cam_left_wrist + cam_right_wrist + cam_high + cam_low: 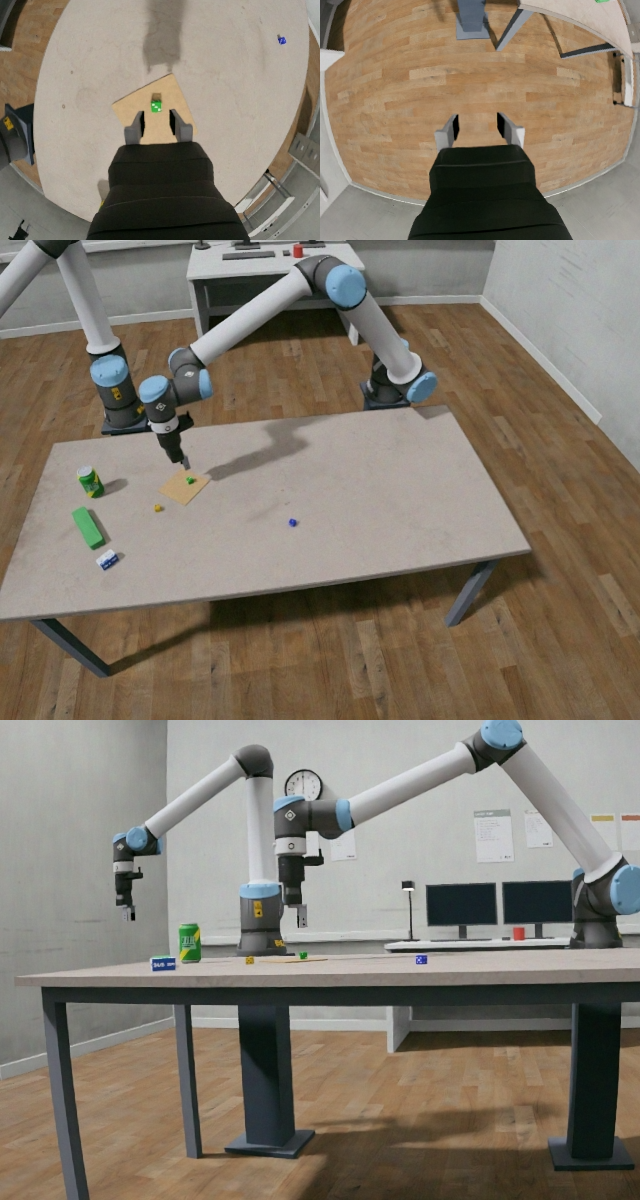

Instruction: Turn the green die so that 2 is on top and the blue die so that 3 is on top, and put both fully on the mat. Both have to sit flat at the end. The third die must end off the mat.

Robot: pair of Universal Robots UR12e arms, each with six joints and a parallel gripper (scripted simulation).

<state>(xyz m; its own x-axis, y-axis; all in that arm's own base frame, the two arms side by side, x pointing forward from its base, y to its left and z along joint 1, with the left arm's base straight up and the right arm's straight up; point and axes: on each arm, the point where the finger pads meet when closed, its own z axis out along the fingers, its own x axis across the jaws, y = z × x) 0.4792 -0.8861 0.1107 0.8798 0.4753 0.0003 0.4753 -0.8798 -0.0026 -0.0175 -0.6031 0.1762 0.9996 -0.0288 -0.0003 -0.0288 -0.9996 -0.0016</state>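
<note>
Right now the green die is 100 mm below my left hand. Also, from my left hand: yellow die: 120 mm ahead, 110 mm to the right, 100 mm below; then white box: 320 mm ahead, 260 mm to the right, 100 mm below; then tan mat: 110 mm below, 30 mm to the right, 10 mm ahead.
</note>
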